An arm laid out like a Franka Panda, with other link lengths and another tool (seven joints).
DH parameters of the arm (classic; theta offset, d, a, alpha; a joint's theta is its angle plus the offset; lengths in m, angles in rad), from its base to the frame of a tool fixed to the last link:
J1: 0 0.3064 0 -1.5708
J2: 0 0 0 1.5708
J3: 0 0.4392 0.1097 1.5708
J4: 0 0 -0.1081 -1.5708
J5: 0 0.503 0 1.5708
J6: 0 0 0.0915 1.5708
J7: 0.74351 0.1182 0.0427 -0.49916
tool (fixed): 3.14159 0.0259 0 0
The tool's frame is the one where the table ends.
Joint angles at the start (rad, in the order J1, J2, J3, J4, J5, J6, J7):
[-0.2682, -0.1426, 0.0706, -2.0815, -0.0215, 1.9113, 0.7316]
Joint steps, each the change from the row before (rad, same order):
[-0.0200, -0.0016, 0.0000, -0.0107, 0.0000, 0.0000, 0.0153]
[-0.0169, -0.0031, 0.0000, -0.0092, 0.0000, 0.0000, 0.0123]
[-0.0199, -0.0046, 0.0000, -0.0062, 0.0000, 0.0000, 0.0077]
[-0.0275, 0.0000, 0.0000, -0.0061, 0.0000, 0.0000, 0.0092]
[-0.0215, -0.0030, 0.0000, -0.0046, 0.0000, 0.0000, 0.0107]
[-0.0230, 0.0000, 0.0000, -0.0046, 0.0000, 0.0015, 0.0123]
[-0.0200, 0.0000, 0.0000, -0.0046, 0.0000, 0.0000, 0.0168]
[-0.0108, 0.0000, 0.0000, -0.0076, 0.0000, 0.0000, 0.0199]
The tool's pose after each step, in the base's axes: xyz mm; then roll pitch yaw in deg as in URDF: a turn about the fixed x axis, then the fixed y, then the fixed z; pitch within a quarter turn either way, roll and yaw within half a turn. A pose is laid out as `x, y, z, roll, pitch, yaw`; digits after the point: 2 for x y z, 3 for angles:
606.27, -179.12, 529.29, -149.136, 1.549, 82.549
599.94, -188.46, 525.89, -148.806, 1.562, 80.881
593.41, -199.56, 525.17, -148.724, 1.594, 79.299
585.96, -215.25, 521.64, -148.390, 1.598, 77.202
579.14, -227.02, 520.86, -148.315, 1.638, 75.358
572.47, -239.72, 518.33, -148.158, 1.668, 73.341
565.89, -250.35, 515.71, -147.922, 1.717, 71.239
560.69, -255.32, 511.39, -147.522, 1.786, 69.490

